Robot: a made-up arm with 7 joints. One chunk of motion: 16 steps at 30 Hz.
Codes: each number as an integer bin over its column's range. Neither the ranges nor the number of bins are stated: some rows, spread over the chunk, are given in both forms.
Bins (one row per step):
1: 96 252 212 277 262 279
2: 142 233 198 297 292 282
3: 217 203 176 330 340 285
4: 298 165 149 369 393 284
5: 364 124 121 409 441 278
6: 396 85 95 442 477 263
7: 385 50 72 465 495 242
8: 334 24 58 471 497 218
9: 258 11 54 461 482 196
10: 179 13 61 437 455 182
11: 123 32 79 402 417 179
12: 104 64 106 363 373 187
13: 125 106 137 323 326 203
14: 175 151 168 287 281 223
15: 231 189 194 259 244 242
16: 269 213 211 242 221 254
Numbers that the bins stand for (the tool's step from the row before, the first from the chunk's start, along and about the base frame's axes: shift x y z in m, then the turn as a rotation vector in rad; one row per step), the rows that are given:
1: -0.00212 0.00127 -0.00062 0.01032 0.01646 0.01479
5: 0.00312 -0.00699 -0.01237 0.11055 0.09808 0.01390
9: 0.00105 -0.01429 -0.02103 0.15004 0.11678 -0.05863
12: -0.00196 -0.01087 -0.01431 0.07562 0.06708 -0.06659
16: 0.00126 -0.00124 -0.00075 -0.01625 -0.00223 -0.00733
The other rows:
2: -0.00122 0.00005 -0.00243 0.02551 0.03014 0.01744
3: 0.00025 -0.00189 -0.00527 0.05057 0.05203 0.02009
4: 0.00183 -0.00434 -0.00876 0.08018 0.07620 0.01921
6: 0.00375 -0.00951 -0.01573 0.13561 0.11450 0.00063
7: 0.00353 -0.01177 -0.01870 0.15307 0.12270 -0.01794
8: 0.00254 -0.01345 -0.02051 0.15763 0.12362 -0.03917
10: -0.00050 -0.01416 -0.02012 0.13181 0.10447 -0.07101
11: -0.00159 -0.01293 -0.01780 0.10524 0.08714 -0.07367
13: -0.00155 -0.00815 -0.01031 0.04525 0.04565 -0.05244
14: -0.00058 -0.00525 -0.00630 0.01792 0.02513 -0.03475
15: 0.00052 -0.00279 -0.00294 -0.00334 0.00826 -0.01794

